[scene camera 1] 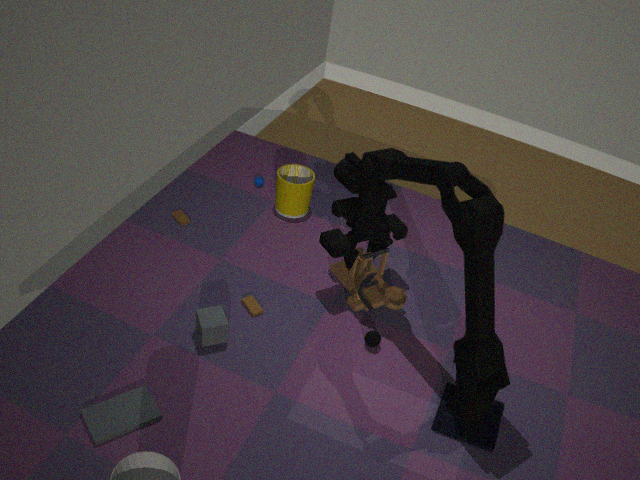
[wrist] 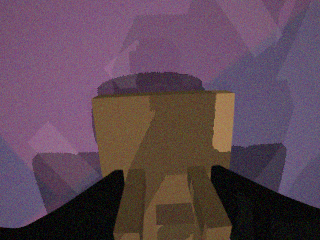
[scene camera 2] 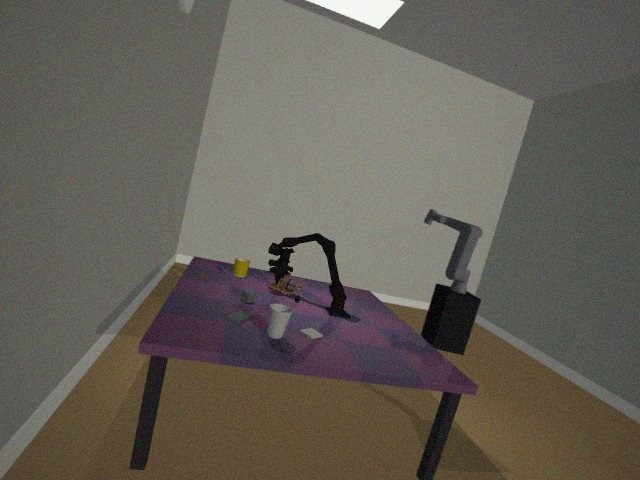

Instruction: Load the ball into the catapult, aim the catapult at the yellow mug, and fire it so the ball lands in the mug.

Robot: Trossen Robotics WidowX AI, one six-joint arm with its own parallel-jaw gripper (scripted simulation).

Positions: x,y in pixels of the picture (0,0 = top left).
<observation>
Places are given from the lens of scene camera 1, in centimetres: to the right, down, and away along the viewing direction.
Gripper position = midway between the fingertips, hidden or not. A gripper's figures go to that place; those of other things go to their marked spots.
my gripper [scene camera 1: 357,265]: 8, 6, 128
wooden catapult [scene camera 1: 369,290]: 10, 10, 124
</observation>
